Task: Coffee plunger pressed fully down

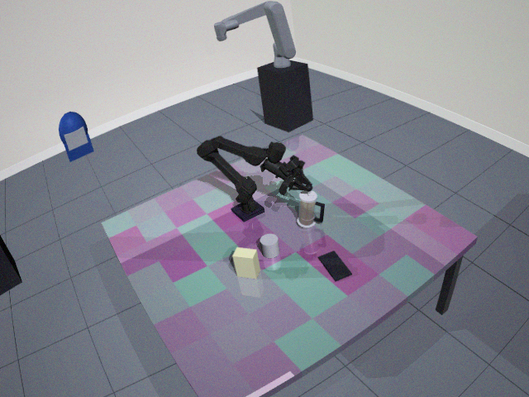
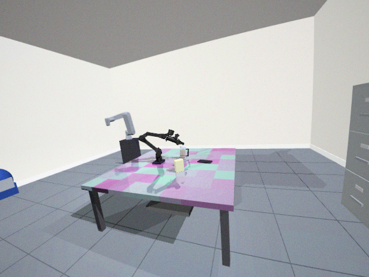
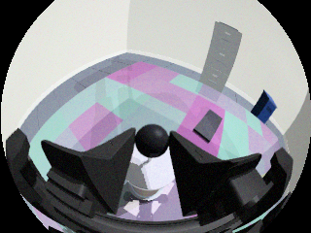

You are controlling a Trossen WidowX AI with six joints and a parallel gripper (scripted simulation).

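The glass coffee press lies 100 mm below my gripper tip. Also, from my gripper tip: pale yellow box (380 mm to the right, 140 mm below, 20 mm ahead).
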